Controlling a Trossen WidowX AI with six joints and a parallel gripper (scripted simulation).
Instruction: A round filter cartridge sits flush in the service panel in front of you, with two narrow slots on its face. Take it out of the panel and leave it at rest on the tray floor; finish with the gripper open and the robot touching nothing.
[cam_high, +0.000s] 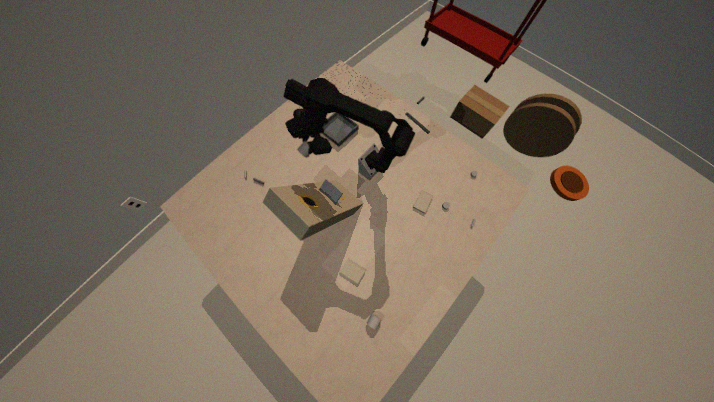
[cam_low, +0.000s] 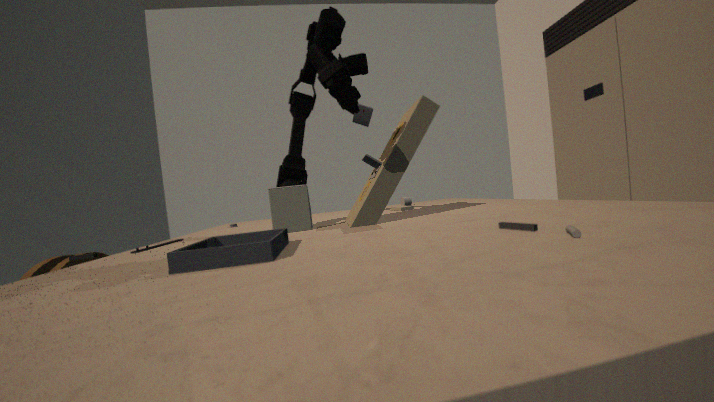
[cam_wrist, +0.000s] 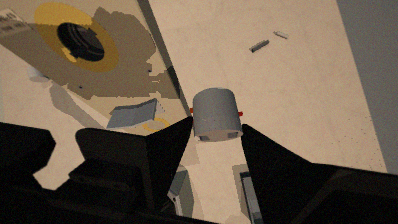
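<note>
The grey tray lies 270 mm below my gripper tip, 270 mm behind it and 140 mm to the right of it. Also, from my gripper tip: round filter cartridge: right at my gripper tip; grey flap: 150 mm to the left, 120 mm below, 40 mm ahead; beige service panel: 150 mm to the left, 100 mm below, 100 mm ahead.
</note>
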